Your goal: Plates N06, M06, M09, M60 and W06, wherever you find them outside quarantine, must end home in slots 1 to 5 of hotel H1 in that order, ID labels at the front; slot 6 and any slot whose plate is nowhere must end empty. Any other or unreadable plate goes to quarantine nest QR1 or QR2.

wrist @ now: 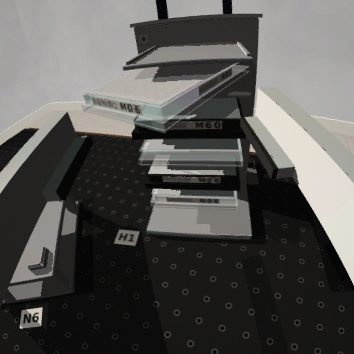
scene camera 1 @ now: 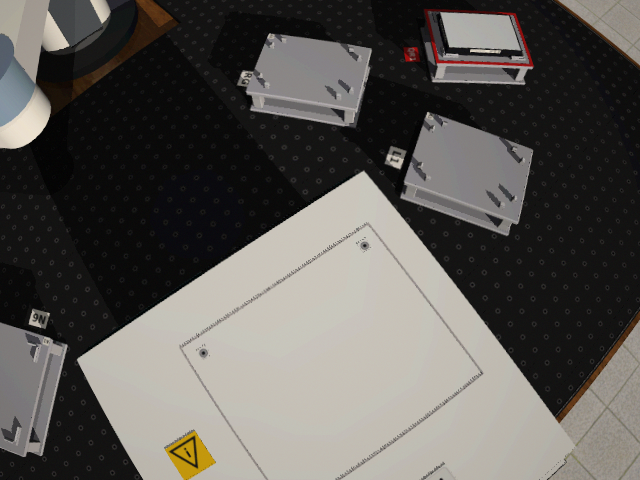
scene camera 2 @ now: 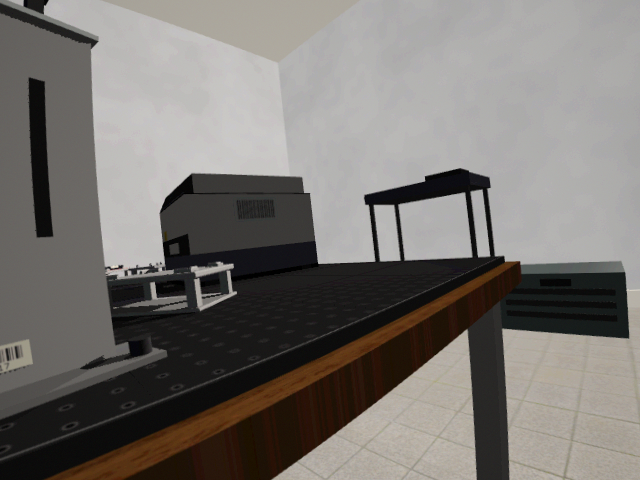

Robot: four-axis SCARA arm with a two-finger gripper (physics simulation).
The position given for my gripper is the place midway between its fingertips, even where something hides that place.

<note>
In view: my gripper (wrist: 162, 114) and a shelf (wrist: 223, 51).
</note>
